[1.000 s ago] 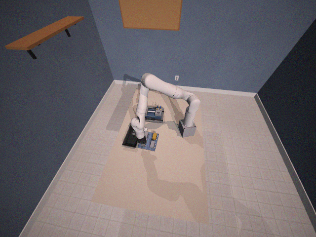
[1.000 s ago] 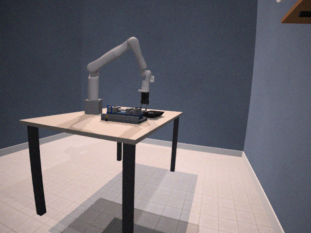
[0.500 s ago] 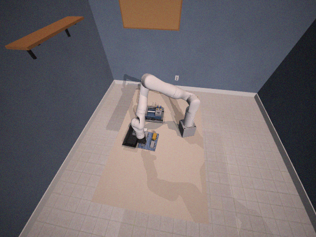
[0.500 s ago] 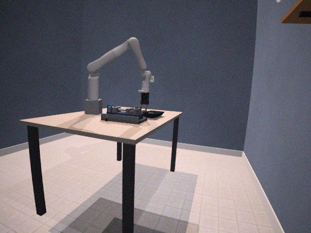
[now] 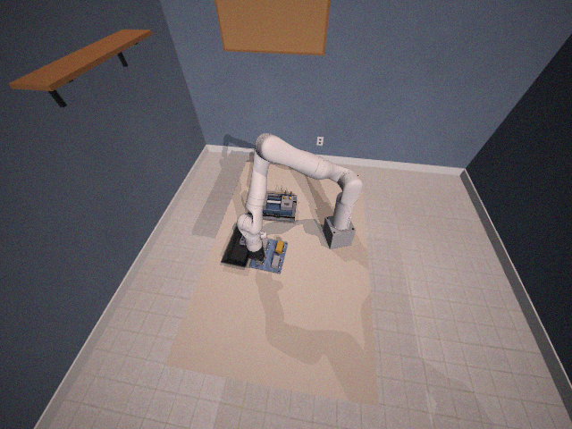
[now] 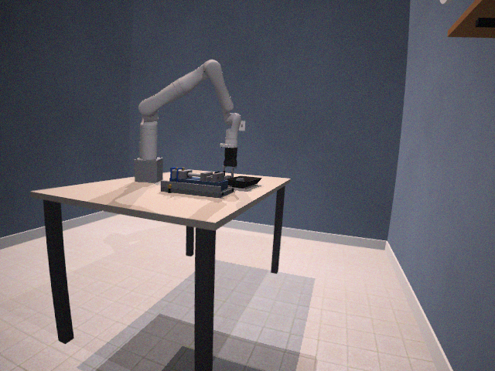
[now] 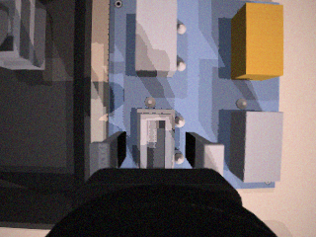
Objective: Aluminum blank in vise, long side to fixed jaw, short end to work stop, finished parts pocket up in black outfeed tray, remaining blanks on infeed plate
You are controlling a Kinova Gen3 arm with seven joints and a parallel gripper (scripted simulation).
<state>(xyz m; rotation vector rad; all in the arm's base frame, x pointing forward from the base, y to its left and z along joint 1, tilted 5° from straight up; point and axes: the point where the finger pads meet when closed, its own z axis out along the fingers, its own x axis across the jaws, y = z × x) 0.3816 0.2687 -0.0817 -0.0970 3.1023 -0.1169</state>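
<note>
My gripper is now 10 cm to the left of the yellow brass blank, 8 cm past it and 3 cm above it. Round my hand: vise (36 cm to the right, 5 cm ahead, 1 cm below).
</note>
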